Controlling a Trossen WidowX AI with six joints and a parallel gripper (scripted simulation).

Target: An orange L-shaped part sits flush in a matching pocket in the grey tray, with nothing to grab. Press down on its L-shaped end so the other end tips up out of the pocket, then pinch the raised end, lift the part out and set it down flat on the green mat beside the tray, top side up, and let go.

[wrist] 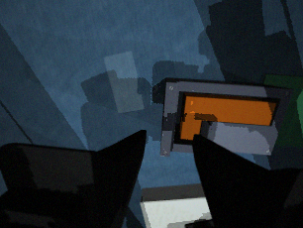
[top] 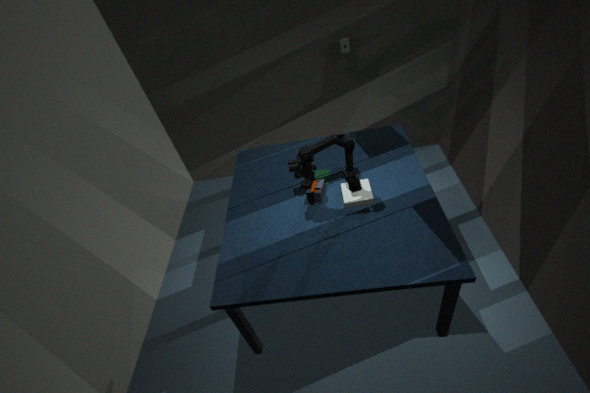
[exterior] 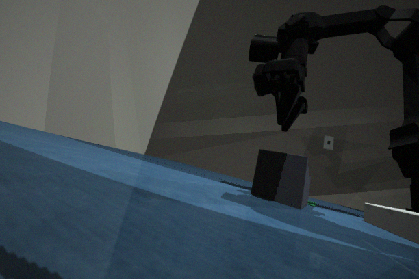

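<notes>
Now: the orange L-shaped part 3 cm behind my gripper tip, 5 cm to the right of it and 9 cm below it. Also, from my gripper tip: green mat 10 cm behind, 20 cm to the right, 15 cm below.
</notes>
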